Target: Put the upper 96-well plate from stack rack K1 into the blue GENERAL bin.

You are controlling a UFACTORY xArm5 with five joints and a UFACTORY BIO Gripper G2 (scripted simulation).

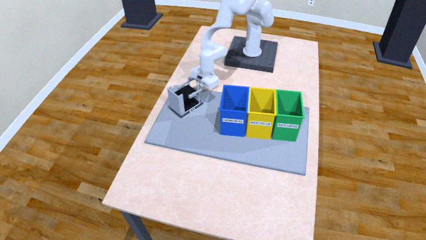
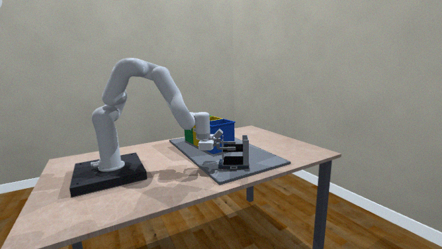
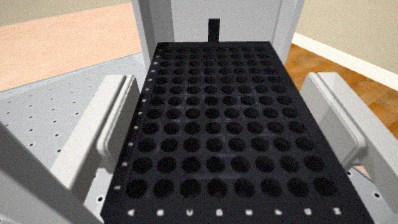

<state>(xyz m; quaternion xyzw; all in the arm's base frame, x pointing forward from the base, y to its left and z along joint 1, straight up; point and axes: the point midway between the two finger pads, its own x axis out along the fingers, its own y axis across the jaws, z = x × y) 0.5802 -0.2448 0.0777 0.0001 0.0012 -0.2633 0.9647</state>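
My hand is 270 mm to the right of the blue bin labelled general, 60 mm short of it and 20 mm above it. Round my hand: yellow recycle bin (400 mm to the left, 40 mm ahead, 20 mm below); green bin (530 mm to the left, 20 mm below, 20 mm ahead).
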